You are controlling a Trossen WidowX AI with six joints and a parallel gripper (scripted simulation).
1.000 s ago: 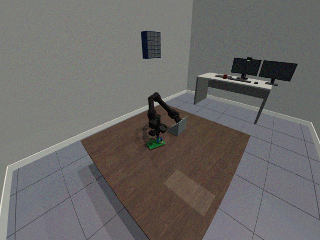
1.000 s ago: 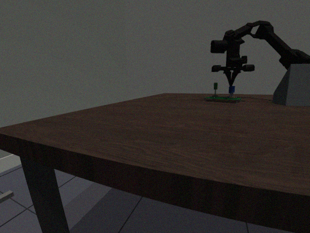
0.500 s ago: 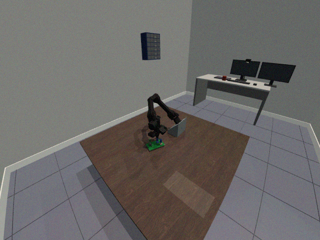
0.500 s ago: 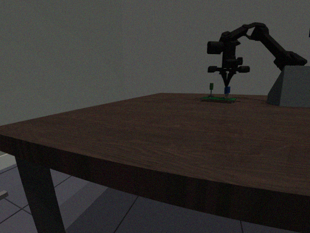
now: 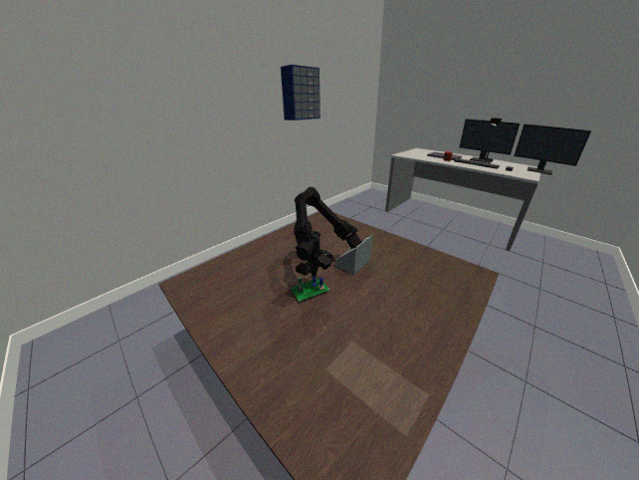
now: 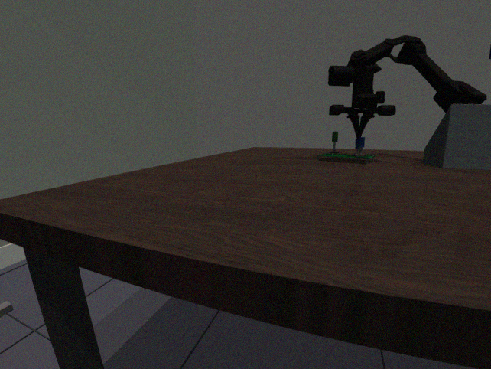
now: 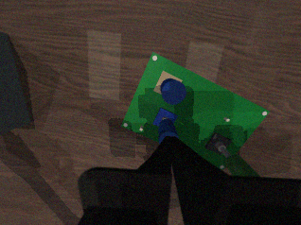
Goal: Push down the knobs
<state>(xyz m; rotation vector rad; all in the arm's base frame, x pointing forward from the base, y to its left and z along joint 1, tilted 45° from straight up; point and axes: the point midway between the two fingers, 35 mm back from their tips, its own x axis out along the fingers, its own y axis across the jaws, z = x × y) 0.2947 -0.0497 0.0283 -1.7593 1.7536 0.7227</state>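
The green knob is 70 mm ahead of my gripper tip, 30 mm to the right of it and 10 mm above it. The rest, counted from my gripper tip: blue knob: 20 mm below.
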